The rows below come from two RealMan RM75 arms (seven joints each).
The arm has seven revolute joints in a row. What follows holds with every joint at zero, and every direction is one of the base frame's. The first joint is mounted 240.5 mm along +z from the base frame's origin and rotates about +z. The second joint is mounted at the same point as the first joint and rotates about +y. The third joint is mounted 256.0 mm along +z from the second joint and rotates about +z. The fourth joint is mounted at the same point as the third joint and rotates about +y. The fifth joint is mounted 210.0 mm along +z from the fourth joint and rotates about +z. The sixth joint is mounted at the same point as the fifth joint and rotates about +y. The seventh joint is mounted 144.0 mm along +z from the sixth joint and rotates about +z. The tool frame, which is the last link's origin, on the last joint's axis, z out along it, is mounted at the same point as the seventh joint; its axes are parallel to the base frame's.
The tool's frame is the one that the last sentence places.
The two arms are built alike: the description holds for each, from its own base.
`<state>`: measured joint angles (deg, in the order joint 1, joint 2, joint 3, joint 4, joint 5, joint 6, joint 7); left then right.
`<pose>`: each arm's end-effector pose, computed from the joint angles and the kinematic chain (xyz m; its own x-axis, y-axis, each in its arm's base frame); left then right.
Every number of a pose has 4 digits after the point.
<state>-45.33 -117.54 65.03 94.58 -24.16 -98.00 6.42 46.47 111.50 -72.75 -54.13 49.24 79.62 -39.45</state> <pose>-0.0949 0.3886 0.0970 0.5944 0.7671 0.2413 0.7186 -0.3719 -0.5877 0.1671 0.4121 0.0110 0.7402 -0.6724 0.0059 -0.6409 -0.7080 -0.2966</pose>
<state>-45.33 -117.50 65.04 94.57 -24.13 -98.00 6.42 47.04 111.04 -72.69 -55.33 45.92 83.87 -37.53</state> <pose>-0.0950 0.3887 0.0973 0.5944 0.7671 0.2412 0.7181 -0.3714 -0.5886 0.1695 0.4072 0.0172 0.7209 -0.6885 0.0793 -0.6385 -0.7043 -0.3102</pose>
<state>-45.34 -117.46 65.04 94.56 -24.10 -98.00 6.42 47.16 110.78 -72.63 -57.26 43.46 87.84 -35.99</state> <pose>-0.0951 0.3888 0.0975 0.5945 0.7671 0.2412 0.7176 -0.3709 -0.5895 0.1699 0.4017 0.0237 0.7039 -0.6973 0.1356 -0.6349 -0.7032 -0.3200</pose>
